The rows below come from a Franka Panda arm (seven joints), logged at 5 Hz.
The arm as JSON. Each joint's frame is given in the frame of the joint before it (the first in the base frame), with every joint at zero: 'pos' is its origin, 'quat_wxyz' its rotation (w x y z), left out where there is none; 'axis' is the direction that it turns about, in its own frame. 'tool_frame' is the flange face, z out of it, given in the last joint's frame.
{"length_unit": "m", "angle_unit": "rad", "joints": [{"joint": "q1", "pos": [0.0, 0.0, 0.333], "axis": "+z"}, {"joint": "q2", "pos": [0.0, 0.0, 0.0], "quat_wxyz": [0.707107, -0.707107, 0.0, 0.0], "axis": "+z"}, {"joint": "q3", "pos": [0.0, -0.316, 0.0], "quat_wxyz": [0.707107, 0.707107, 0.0, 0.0], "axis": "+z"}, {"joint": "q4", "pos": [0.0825, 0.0, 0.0], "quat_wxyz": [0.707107, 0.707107, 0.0, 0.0], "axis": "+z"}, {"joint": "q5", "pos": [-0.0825, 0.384, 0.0], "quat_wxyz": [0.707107, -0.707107, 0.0, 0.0], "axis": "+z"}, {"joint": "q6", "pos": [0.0, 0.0, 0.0], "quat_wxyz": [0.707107, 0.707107, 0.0, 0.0], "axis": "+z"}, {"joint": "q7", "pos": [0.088, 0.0, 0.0], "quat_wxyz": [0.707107, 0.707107, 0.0, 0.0], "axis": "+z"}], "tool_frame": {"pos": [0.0, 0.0, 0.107]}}
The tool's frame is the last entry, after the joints.
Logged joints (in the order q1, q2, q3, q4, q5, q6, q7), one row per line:
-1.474, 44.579, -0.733, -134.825, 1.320, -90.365, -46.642
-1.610, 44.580, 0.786, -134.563, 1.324, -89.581, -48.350
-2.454, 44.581, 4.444, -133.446, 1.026, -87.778, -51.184
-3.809, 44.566, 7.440, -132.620, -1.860, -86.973, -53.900
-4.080, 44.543, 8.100, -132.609, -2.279, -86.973, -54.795
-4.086, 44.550, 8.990, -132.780, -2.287, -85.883, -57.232
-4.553, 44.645, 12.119, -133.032, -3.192, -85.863, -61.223
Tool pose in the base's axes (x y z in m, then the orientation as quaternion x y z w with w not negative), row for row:
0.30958, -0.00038, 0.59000, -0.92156, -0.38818, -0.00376, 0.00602
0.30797, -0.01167, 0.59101, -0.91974, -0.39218, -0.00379, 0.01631
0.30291, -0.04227, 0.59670, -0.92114, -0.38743, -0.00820, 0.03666
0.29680, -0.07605, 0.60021, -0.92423, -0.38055, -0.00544, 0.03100
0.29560, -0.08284, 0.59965, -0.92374, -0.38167, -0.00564, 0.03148
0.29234, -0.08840, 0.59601, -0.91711, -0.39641, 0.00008, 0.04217
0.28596, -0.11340, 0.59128, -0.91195, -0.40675, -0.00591, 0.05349
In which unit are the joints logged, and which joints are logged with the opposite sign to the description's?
The joints are logged in degrees. Opposite sign: q2, q3, q6.
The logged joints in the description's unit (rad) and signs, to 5 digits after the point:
-0.02573, -0.77805, 0.01279, -2.35314, 0.02304, 1.57717, -0.81406
-0.02810, -0.77807, -0.01372, -2.34857, 0.02311, 1.56348, -0.84387
-0.04283, -0.77809, -0.07756, -2.32907, 0.01791, 1.53202, -0.89333
-0.06648, -0.77782, -0.12985, -2.31466, -0.03246, 1.51797, -0.94073
-0.07121, -0.77742, -0.14137, -2.31446, -0.03978, 1.51797, -0.95635
-0.07131, -0.77754, -0.15691, -2.31745, -0.03992, 1.49894, -0.99889
-0.07946, -0.77920, -0.21152, -2.32185, -0.05571, 1.49859, -1.06854

